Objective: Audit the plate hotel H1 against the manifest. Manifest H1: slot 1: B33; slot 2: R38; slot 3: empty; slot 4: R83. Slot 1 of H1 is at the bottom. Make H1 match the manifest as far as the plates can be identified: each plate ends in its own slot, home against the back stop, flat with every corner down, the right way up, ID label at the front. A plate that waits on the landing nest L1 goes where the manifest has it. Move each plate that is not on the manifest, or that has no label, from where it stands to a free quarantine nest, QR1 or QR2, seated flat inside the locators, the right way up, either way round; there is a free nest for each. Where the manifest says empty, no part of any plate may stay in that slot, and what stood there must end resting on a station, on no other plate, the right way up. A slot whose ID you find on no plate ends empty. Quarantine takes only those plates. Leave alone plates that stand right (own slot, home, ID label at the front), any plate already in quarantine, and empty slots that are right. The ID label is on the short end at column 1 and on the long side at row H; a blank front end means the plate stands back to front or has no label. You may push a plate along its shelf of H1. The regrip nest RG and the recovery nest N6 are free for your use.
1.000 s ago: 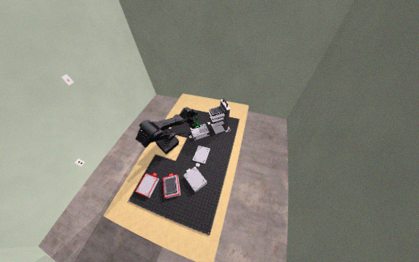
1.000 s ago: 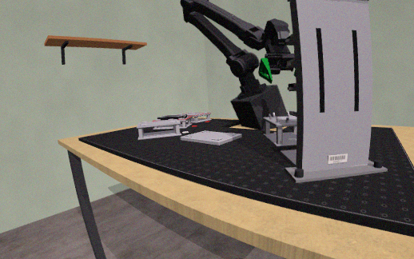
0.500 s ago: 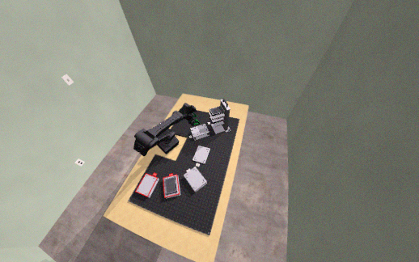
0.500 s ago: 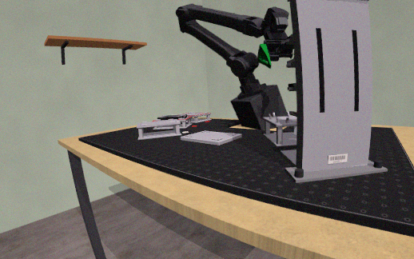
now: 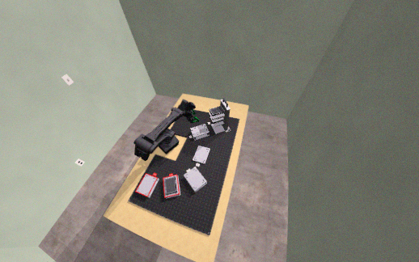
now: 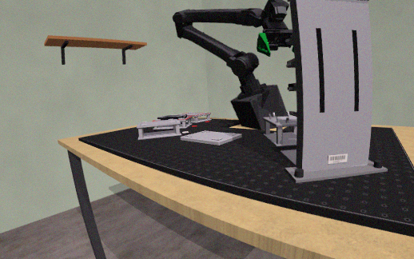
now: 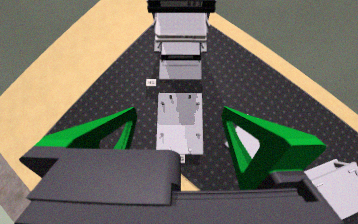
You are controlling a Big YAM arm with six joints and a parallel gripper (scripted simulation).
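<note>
Now: the pale plate 18 cm ahead of my hand, 9 cm to the left of it and 5 cm below it. Also, from my hand: dark plate 18 cm ahead, 9 cm to the left, 10 cm below; H1 tag 9 cm ahead, 15 cm to the left, 26 cm below; grey back panel 25 cm ahead, 12 cm to the left, 11 cm below.
</note>
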